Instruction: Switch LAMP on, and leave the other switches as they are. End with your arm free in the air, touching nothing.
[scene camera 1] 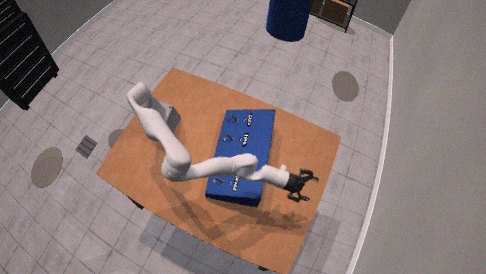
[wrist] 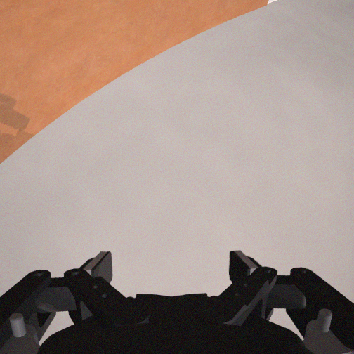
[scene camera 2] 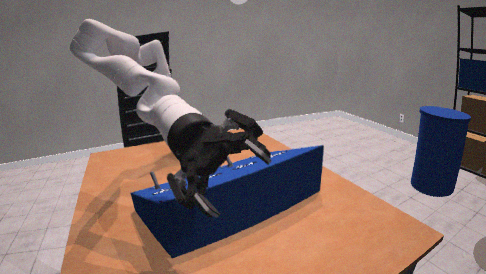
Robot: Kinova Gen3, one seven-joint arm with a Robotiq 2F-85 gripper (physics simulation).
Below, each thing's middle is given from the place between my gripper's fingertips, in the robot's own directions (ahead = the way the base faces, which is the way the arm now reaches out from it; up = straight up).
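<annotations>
Gripper 40 cm past the blue switch panel [scene camera 2: 246, 192], 4 cm to the right of it, 19 cm above it.
</annotations>
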